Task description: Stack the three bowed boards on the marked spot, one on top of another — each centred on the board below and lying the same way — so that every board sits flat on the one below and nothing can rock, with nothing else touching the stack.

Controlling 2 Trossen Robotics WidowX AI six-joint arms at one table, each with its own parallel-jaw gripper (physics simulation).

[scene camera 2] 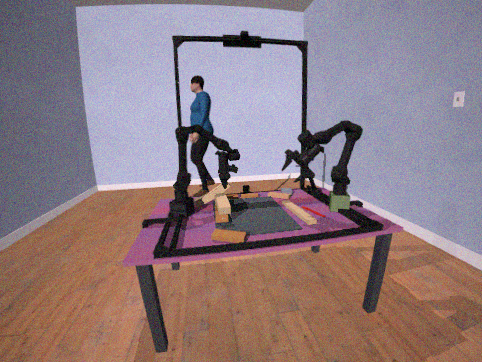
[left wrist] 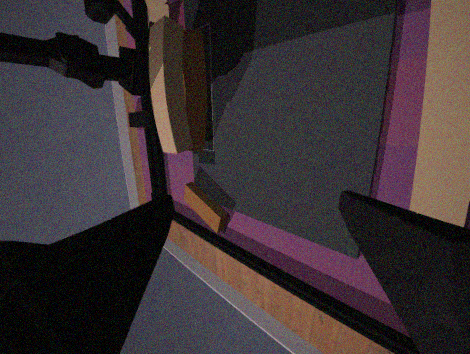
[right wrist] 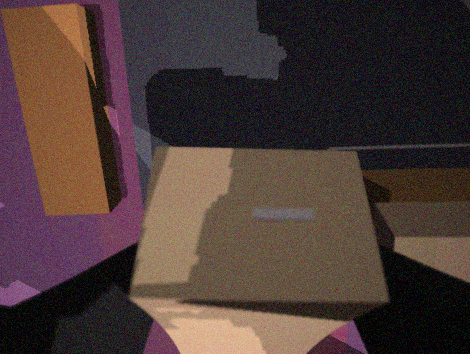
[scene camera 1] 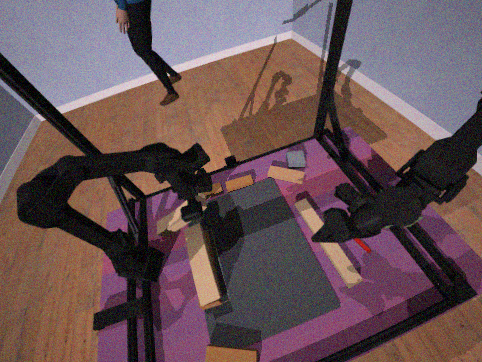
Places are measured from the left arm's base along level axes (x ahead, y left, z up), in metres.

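Where they show: left gripper, fingertip midpoint: (scene camera 2: 288, 176) (left wrist: 256, 201) (scene camera 1: 322, 238); right gripper, fingertip midpoint: (scene camera 2: 224, 187) (right wrist: 249, 243) (scene camera 1: 197, 204); left arm's base at its link origin: (scene camera 2: 339, 193); right arm's base at its link origin: (scene camera 2: 181, 200) (left wrist: 125, 70) (scene camera 1: 135, 261).
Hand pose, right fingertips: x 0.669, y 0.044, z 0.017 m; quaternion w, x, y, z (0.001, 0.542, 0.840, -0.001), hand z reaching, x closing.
Observation:
Things, the pixels of their centre, and the offset from my right fingertips. "pt": a spot on its surface instead. Level surfaces: height alone.
- pale bowed board at the middle of its body: (left wrist: 171, 92) (scene camera 1: 202, 262) (scene camera 2: 221, 203) 0.050 m back, 0.183 m left, 0.035 m down
- brown-orange bowed board at the middle of its body: (left wrist: 187, 96) (scene camera 1: 204, 267) (scene camera 2: 221, 210) 0.047 m back, 0.189 m left, 0.074 m down
- white spot outline at a spot on its surface: (right wrist: 425, 146) pt 0.060 m back, 0.105 m left, 0.103 m down
- pale board at the middle of its body: (right wrist: 241, 343) (scene camera 1: 180, 215) (scene camera 2: 212, 192) 0.070 m ahead, 0.029 m left, 0.031 m down
- dark mat at its surface level: 0.103 m down
- tan block at the middle of its body: (scene camera 1: 285, 174) (scene camera 2: 279, 195) 0.310 m back, 0.208 m right, 0.098 m down
- grey block at the middle of its body: (scene camera 1: 295, 159) 0.352 m back, 0.284 m right, 0.091 m down
- red rod at the middle of its body: (scene camera 1: 348, 231) (scene camera 2: 312, 211) 0.523 m back, 0.027 m left, 0.106 m down
A pale bowed board (scene camera 1: 205, 277) (scene camera 2: 223, 205) (left wrist: 170, 105) lies on a brown-orange bowed board (scene camera 1: 216, 304) (scene camera 2: 221, 218) (left wrist: 196, 95). Part of the white spot outline (left wrist: 213, 100) (right wrist: 425, 146) shows beside them. My right gripper (scene camera 1: 192, 212) (scene camera 2: 225, 185) (right wrist: 249, 243) is shut on another pale board (scene camera 1: 174, 220) (scene camera 2: 212, 194) (right wrist: 300, 250), tilted, close to the far end of the stacked pair. Whether it touches them is unclear. My left gripper (scene camera 1: 319, 237) (scene camera 2: 286, 165) (left wrist: 256, 201) is open and empty, raised above a long pale board (scene camera 1: 342, 265) (scene camera 2: 300, 213) (left wrist: 445, 125).
The dark mat (scene camera 1: 280, 260) lies mid-table. An orange block (scene camera 1: 232, 354) (scene camera 2: 229, 235) (left wrist: 205, 207) is at the near edge. An orange block (scene camera 1: 240, 183), a tan block (scene camera 1: 286, 174) and a grey block (scene camera 1: 296, 159) are at the back. A red rod (scene camera 1: 362, 245) (scene camera 2: 312, 211) lies right.

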